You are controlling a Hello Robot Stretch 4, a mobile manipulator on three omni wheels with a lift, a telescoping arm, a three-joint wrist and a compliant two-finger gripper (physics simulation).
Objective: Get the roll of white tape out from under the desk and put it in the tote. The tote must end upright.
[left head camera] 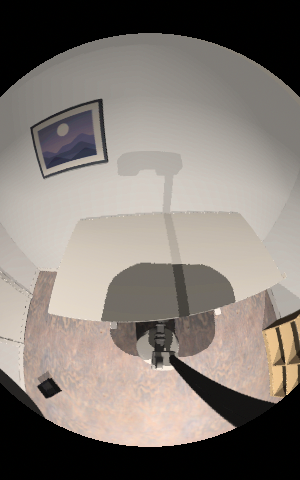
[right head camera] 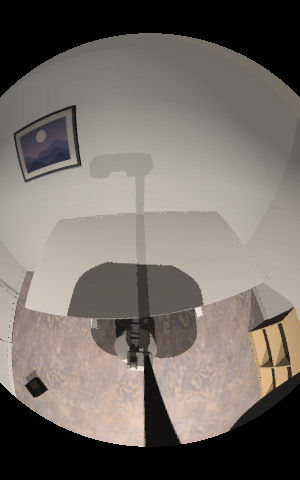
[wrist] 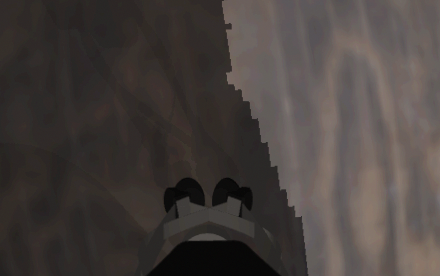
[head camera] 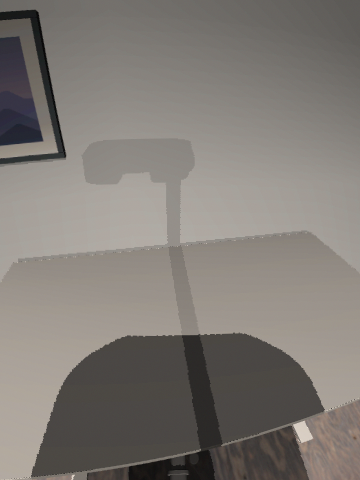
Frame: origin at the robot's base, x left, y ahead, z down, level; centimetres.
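Seen in the pictures: gripper, between the fingertips: (wrist: 206, 195).
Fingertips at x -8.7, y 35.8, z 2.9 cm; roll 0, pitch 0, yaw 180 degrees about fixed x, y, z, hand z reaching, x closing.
Observation:
A point is followed by its place in that frame.
My gripper (wrist: 206, 195) @(x -8.7, y 35.8, z 2.9 cm) is shut, its two dark fingertips close together with a narrow gap and no object visible between them. Below it in the wrist view is dark, shaded wood floor, with a brighter strip of floor at the right. The desk (head camera: 100, 300) @(x 26.7, y 62.4, z -92.2 cm) (left head camera: 110, 245) @(x 35.6, y 58.7, z -92.2 cm) (right head camera: 85, 245) @(x 32.7, y 59.1, z -92.2 cm) has a pale top that hides the space beneath it and my gripper in the head views. My arm (left head camera: 160, 335) @(x -0.6, y 10.9, z -39.0 cm) (right head camera: 135, 336) @(x -0.9, y 10.2, z -38.9 cm) reaches toward the desk's front edge. The roll of white tape does not show. I cannot identify the tote in any view.
A white desk leg (head camera: 302, 431) (left head camera: 217, 311) (right head camera: 199, 312) shows below the front edge. A small black box-like thing (left head camera: 49, 387) @(x 124.6, y -103.8, z 2.5 cm) (right head camera: 36, 386) lies on the floor at the left. A tan cubby shelf (left head camera: 270, 345) @(x -152.5, y -32.3, z -5.1 cm) (right head camera: 257, 345) @(x -153.0, y -29.9, z -5.1 cm) stands at the right. A wall is behind the desk.

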